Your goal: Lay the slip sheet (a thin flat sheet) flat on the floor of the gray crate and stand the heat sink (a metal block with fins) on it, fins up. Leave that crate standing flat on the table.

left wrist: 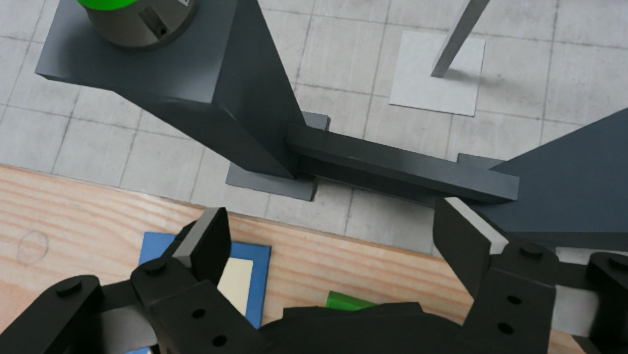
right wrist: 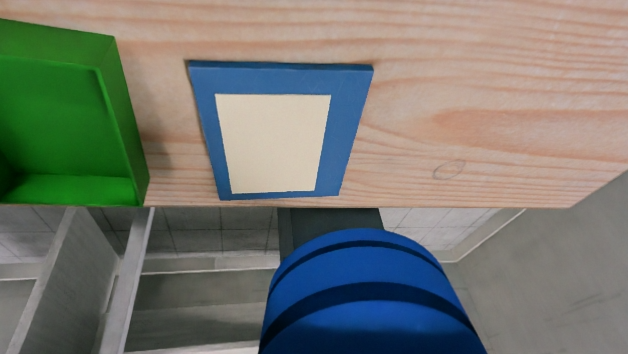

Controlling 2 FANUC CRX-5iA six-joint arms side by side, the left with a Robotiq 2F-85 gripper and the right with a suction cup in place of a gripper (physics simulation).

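Observation:
The slip sheet (left wrist: 237,282) (right wrist: 275,142), a thin cream rectangle, lies flat on a blue board (left wrist: 261,280) (right wrist: 345,130) on the wooden table. My left gripper (left wrist: 335,220) is open, with nothing between its fingers; it hangs above the table edge, and its left finger hides part of the sheet and board in the left wrist view. My right suction cup (right wrist: 372,295), blue and ribbed, is apart from the sheet and shows nothing on it; its mouth is not fully visible. The gray crate and the heat sink do not show in either view.
A green open container (left wrist: 347,301) (right wrist: 60,120) stands near the table edge beside the blue board. Dark grey robot pedestals (left wrist: 255,90) (left wrist: 575,185) stand beyond the edge, joined by a low beam (left wrist: 400,160). A small blue part (left wrist: 140,351) shows at the bottom left.

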